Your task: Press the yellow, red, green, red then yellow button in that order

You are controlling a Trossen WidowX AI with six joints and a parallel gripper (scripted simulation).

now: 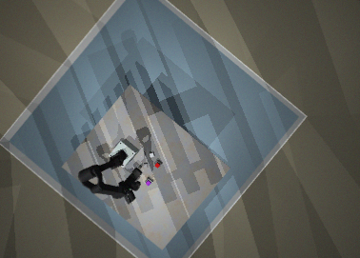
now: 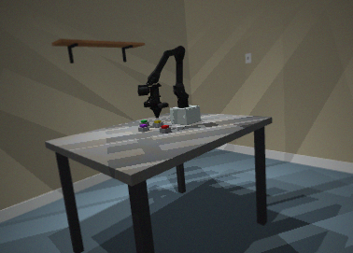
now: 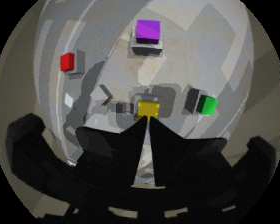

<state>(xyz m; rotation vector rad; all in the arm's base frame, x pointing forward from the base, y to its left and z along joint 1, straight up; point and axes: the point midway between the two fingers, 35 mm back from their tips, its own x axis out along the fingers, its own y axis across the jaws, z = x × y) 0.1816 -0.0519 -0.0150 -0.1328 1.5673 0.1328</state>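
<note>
My gripper tip is now 30 mm above the yellow button. Round my gripper tip: purple button (120 mm ahead, 30 mm to the left, 20 mm below); red button (180 mm to the left, 60 mm ahead, 20 mm below); green button (110 mm to the right, 40 mm ahead, 20 mm below).
</note>
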